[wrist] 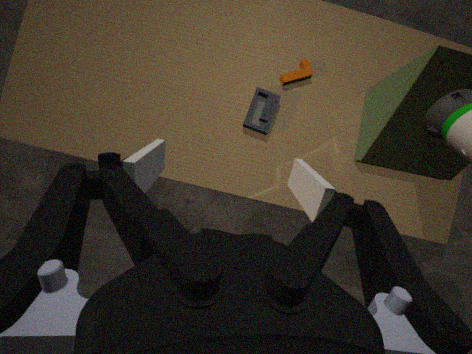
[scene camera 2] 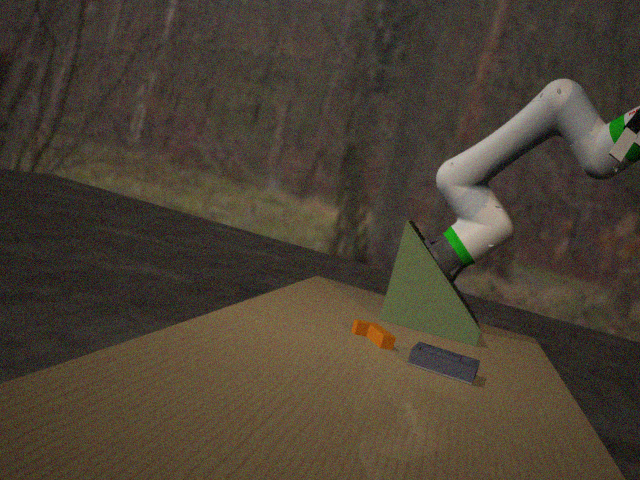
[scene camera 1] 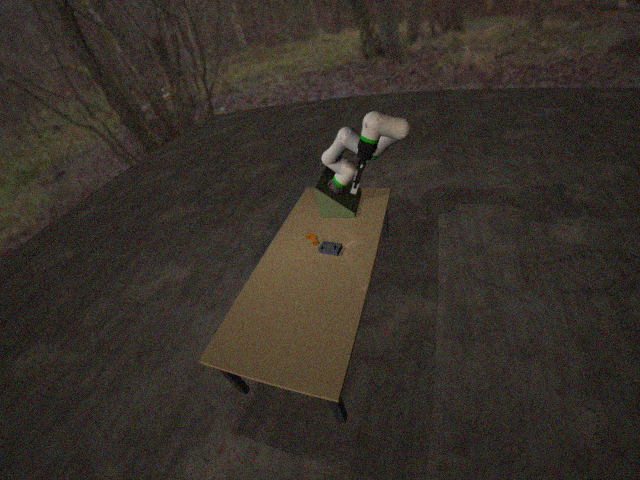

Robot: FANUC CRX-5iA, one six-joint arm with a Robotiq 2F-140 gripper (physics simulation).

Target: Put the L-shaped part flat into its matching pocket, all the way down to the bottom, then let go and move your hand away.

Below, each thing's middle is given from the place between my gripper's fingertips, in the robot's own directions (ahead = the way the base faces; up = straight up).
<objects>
The orange L-shaped part [scene camera 2: 377,334] lies 15 cm behind my hand, 41 cm to the right of it and 51 cm below it.
</objects>
